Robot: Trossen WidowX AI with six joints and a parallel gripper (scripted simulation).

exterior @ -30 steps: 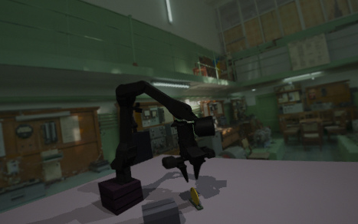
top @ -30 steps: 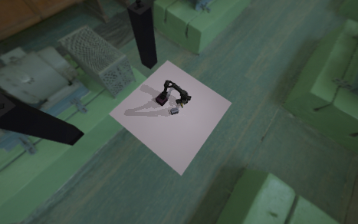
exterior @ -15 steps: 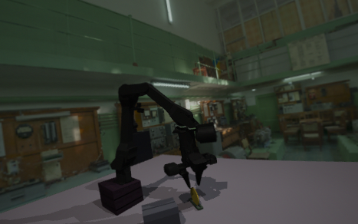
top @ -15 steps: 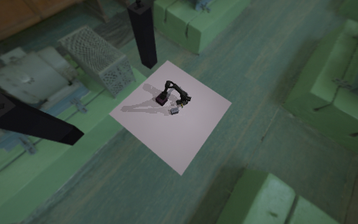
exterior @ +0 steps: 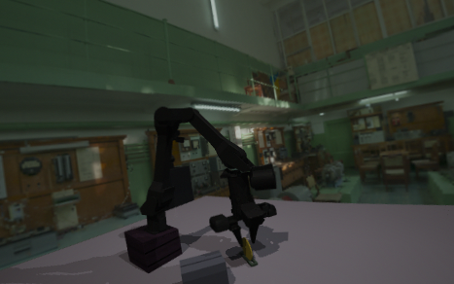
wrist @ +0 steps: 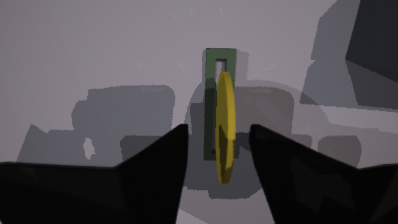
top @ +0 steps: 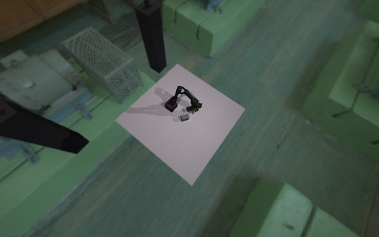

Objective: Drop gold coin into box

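The gold coin lies 1 cm below my gripper tip.
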